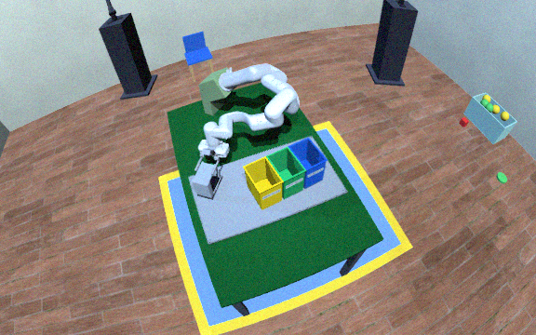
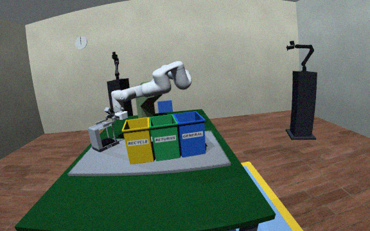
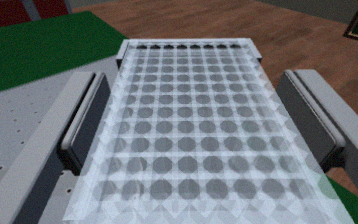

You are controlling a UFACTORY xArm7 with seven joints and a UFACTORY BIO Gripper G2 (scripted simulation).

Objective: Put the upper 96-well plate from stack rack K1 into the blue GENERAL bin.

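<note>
The blue general bin lies 6 cm behind my hand, 53 cm to the left of it and 6 cm below it. From my hand the other things lie so: clear 96-well plate: 2 cm ahead, 1 cm to the right, 1 cm below; dark plate: 2 cm ahead, 1 cm to the right, 12 cm below; yellow recycle bin: 6 cm ahead, 30 cm to the left, 6 cm below.
</note>
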